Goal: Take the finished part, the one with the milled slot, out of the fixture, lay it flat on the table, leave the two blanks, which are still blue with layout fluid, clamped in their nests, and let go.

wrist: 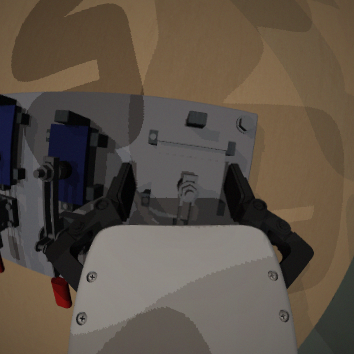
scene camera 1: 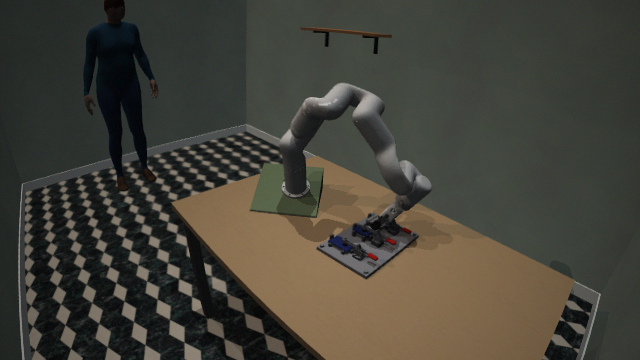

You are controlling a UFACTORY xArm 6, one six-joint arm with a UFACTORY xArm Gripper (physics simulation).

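Seen in the pictures: gripper, fingertip midpoint: (wrist: 179, 174) (scene camera 1: 377, 223); arm's base at its link origin: (scene camera 1: 296, 187).
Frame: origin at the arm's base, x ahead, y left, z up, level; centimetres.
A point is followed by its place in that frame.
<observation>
The grey fixture plate (scene camera 1: 340, 255) {x 44.7, y -8.8, z -4.5 cm} (wrist: 172, 107) {x 31.5, y 13.1, z -4.5 cm} lies on the table. Two blue blanks (scene camera 1: 341, 243) {x 40.8, y -5.5, z -2.9 cm} (wrist: 75, 140) {x 37.3, y 6.2, z -1.9 cm} sit clamped in neighbouring nests; the one farther left is cut by the wrist view's edge. In the right-hand nest, a grey surface with a thin straight line across it shows between small stops; it blends with the plate, so the finished part's outline and slot are hard to tell. A clamp tip (wrist: 188, 192) {x 37.8, y 16.5, z 1.0 cm} stands over this surface. My gripper (scene camera 1: 378, 221) {x 37.3, y 15.8, z -3.3 cm} (wrist: 179, 174) {x 37.3, y 15.8, z -3.3 cm} is open and empty, its fingers on either side of that clamp tip. Its body hides the nest's near side.
Red clamp handles (scene camera 1: 372, 256) (wrist: 61, 292) stick out on the near side of the fixture. A bolt head (wrist: 245, 124) {x 30.7, y 20.2, z -3.8 cm} stands at a plate corner. The wooden table (scene camera 1: 440, 295) {x 79.8, y 6.8, z -6.0 cm} (wrist: 300, 150) {x 30.0, y 28.8, z -6.0 cm} surrounds the fixture. A person (scene camera 1: 117, 60) stands on the floor beyond the table.
</observation>
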